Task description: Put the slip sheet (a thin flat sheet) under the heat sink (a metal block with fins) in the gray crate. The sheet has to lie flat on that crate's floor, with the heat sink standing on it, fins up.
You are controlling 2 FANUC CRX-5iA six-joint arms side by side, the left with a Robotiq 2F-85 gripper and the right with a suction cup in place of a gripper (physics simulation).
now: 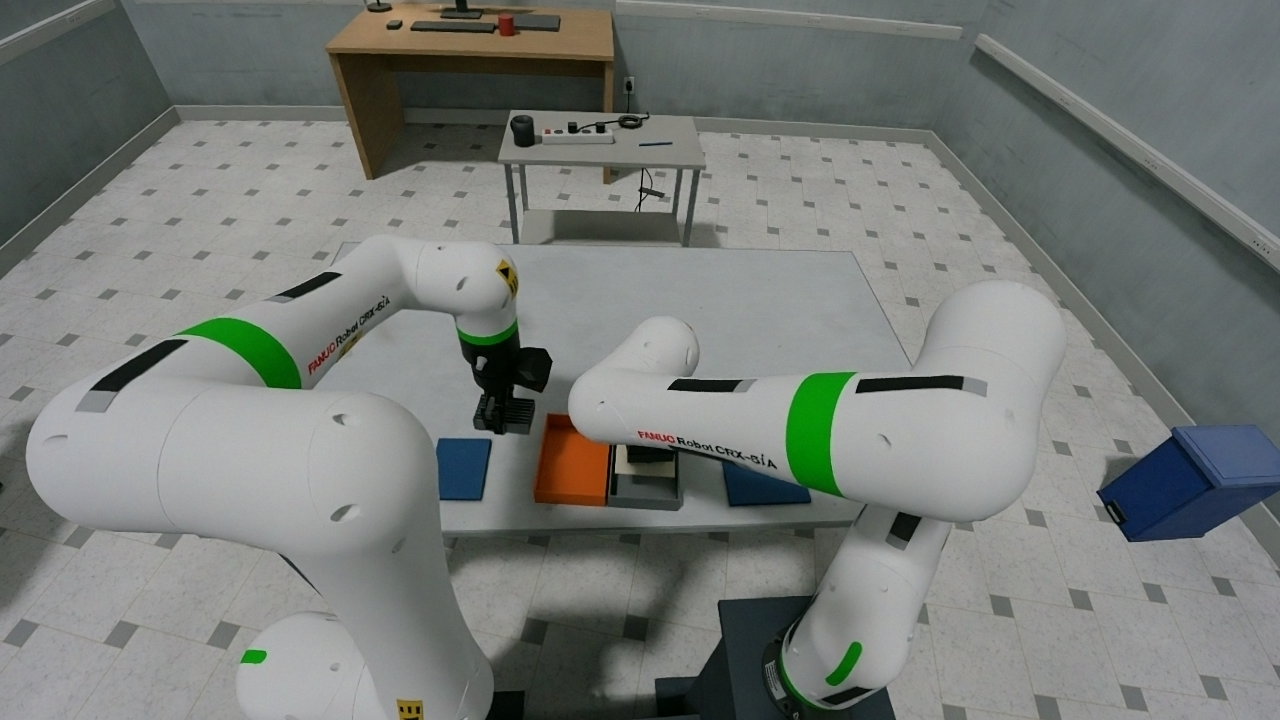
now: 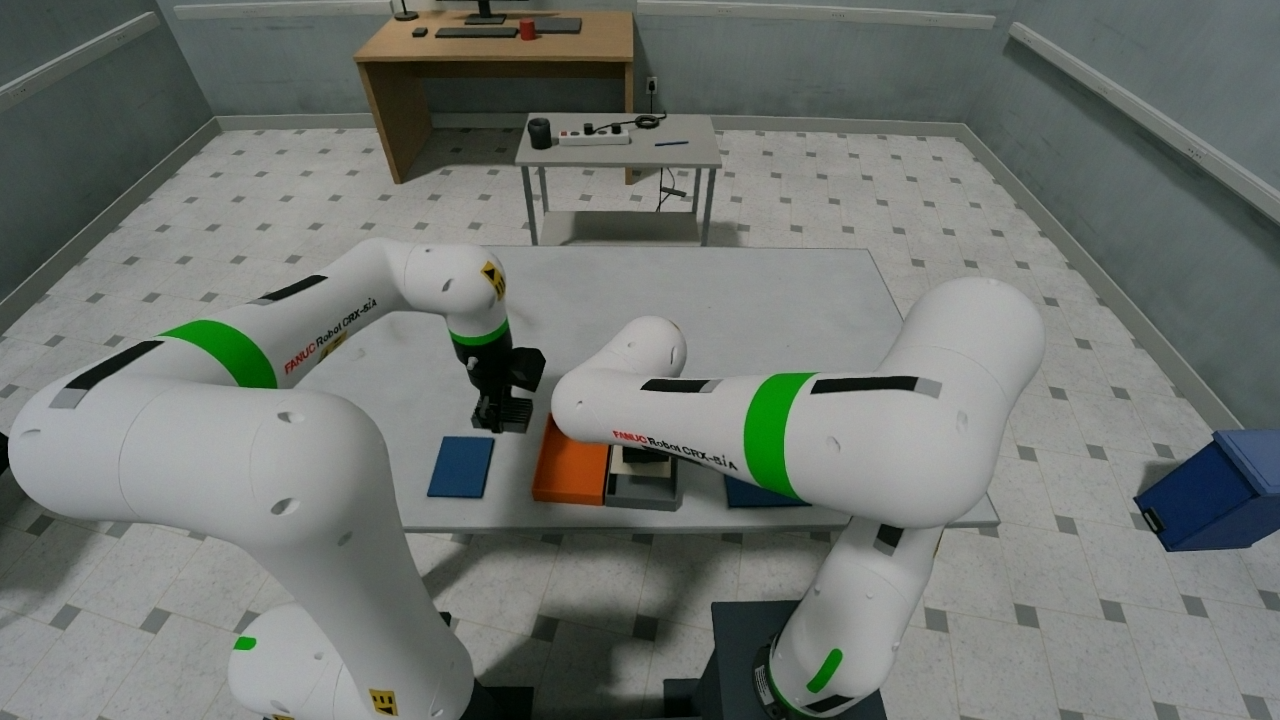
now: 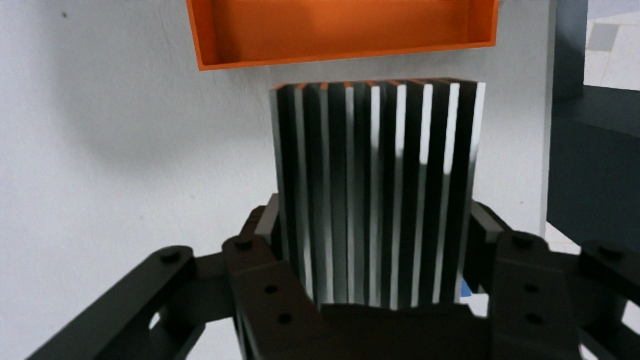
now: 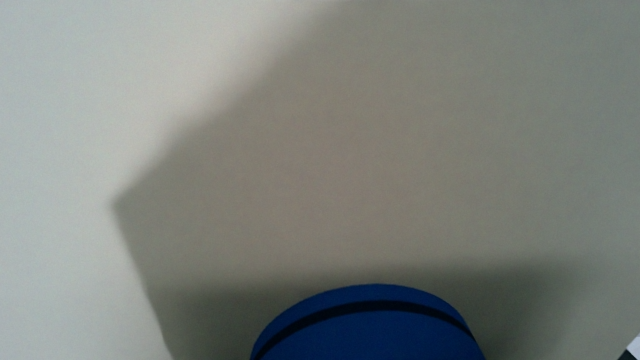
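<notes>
My left gripper is shut on the heat sink, a finned metal block with its fins up, and holds it over the table to the left of the orange crate. My right suction cup holds the cream slip sheet at the gray crate. The sheet looks level; whether it touches the crate floor I cannot tell. The right forearm hides the crate's back part.
The orange crate stands directly left of the gray crate. A blue mat lies farther left, and another blue mat lies right of the gray crate, partly under the right forearm.
</notes>
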